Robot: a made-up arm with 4 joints. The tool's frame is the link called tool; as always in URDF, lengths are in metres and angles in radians. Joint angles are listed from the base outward.
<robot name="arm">
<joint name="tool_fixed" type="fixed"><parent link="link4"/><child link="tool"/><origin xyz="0.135 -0.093 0.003" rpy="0 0 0"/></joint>
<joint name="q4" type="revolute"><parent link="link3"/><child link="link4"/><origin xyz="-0.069 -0.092 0.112" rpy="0 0 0"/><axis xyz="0 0 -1"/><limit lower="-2.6" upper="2.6"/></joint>
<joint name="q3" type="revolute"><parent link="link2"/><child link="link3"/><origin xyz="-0.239 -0.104 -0.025" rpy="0 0 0"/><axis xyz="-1 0 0"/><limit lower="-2.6" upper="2.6"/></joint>
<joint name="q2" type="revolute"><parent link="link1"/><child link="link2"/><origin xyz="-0.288 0.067 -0.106" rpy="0 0 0"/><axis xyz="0 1 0"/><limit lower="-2.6" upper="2.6"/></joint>
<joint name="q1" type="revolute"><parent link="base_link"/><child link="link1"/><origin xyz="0 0 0.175" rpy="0 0 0"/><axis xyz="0 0 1"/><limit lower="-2.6" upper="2.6"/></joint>
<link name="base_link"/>
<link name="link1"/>
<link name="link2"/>
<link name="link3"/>
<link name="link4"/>
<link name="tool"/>
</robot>
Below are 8 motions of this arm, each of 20 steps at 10 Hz.
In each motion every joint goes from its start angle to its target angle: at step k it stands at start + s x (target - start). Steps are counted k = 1, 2, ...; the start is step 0. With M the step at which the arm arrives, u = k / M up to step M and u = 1 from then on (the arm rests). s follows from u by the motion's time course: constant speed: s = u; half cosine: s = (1 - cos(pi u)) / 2; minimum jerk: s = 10 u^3 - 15 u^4 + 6 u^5.
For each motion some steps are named. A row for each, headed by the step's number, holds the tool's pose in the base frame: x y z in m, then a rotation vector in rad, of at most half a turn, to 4 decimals.
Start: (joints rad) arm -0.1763 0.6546 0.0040 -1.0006
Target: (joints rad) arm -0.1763 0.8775 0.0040 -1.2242
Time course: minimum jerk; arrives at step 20
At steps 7, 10, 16, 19, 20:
7: -0.3560 0.0053 0.2417 0.4175 0.5982 0.8405
10: -0.3476 0.0125 0.2482 0.4736 0.6369 0.8901
16: -0.3331 0.0239 0.2594 0.5740 0.6963 0.9691
19: -0.3311 0.0253 0.2608 0.5875 0.7034 0.9789
20: -0.3311 0.0253 0.2609 0.5878 0.7036 0.9791

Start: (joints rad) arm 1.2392 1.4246 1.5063 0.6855
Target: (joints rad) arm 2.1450 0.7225 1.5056 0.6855
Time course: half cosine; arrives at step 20
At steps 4, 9, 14, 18, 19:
4: -0.0883 -0.0989 0.3744 -1.6967 -0.5157 1.4804
9: -0.0519 -0.1941 0.4052 -1.5052 -0.9425 1.5396
14: 0.0493 -0.2837 0.4188 -1.1590 -1.3543 1.6087
18: 0.1185 -0.3097 0.4168 -0.9479 -1.5154 1.6427
19: 0.1260 -0.3114 0.4163 -0.9254 -1.5300 1.6461

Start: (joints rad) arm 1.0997 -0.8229 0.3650 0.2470
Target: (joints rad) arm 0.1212 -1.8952 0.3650 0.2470
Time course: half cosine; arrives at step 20
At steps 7, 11, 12, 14, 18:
7: -0.2035 -0.5163 -0.0405 0.2877 -1.1167 0.3161
11: -0.3056 -0.4095 -0.1089 0.2651 -1.4270 -0.0286
12: -0.3217 -0.3788 -0.1233 0.2469 -1.5087 -0.1090
14: -0.3413 -0.3219 -0.1462 0.2004 -1.6613 -0.2480
18: -0.3490 -0.2501 -0.1688 0.1131 -1.8654 -0.4109

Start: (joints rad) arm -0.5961 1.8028 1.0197 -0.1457
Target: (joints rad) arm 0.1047 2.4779 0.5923 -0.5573
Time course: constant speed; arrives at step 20
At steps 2, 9, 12, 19, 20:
2: -0.0830 0.0132 0.1697 -0.0307 1.7835 0.6631
9: -0.0890 -0.0206 0.1200 0.1238 2.0297 0.8940
12: -0.0905 -0.0334 0.1012 0.1824 2.1522 0.9601
19: -0.0909 -0.0614 0.0634 0.2948 2.4687 1.0150
20: -0.0905 -0.0652 0.0586 0.3073 2.5162 1.0098

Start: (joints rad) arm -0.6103 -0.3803 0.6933 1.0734
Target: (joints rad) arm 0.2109 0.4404 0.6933 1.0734
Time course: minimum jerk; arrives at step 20
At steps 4, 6, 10, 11, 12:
4: -0.6514 0.2221 0.1767 -0.6623 -0.5471 -1.6632
6: -0.6586 0.1602 0.2092 -0.6581 -0.4787 -1.5590
10: -0.6260 -0.0362 0.3051 -0.6833 -0.2851 -1.2084
11: -0.6026 -0.0862 0.3287 -0.6998 -0.2386 -1.1083
12: -0.5748 -0.1312 0.3500 -0.7192 -0.1968 -1.0112

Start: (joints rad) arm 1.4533 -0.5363 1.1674 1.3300
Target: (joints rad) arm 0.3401 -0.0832 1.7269 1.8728
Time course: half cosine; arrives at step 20
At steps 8, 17, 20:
8: -0.3786 -0.6332 0.1326 -0.0625 -1.4033 -0.6319
17: -0.7175 -0.1935 0.1774 -0.7179 -1.6922 -1.1434
20: -0.7292 -0.1449 0.1802 -0.7826 -1.7120 -1.1718

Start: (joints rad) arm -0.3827 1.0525 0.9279 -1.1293
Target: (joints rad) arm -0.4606 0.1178 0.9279 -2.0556
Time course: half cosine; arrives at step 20
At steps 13, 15, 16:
13: -0.4327 0.3044 0.1552 -0.0958 1.0719 1.4156
15: -0.4529 0.3238 0.1271 -0.1426 1.0439 1.4654
16: -0.4602 0.3310 0.1148 -0.1626 1.0348 1.4850

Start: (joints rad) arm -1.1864 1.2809 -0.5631 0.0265
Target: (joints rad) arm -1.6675 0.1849 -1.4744 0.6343
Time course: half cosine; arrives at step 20
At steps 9, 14, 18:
9: -0.3490 0.4714 0.1255 1.3636 0.2048 -1.8297
14: -0.2159 0.5920 -0.0407 1.5703 -0.4154 -1.9644
18: -0.1298 0.6014 -0.1281 1.6694 -0.7039 -1.9193

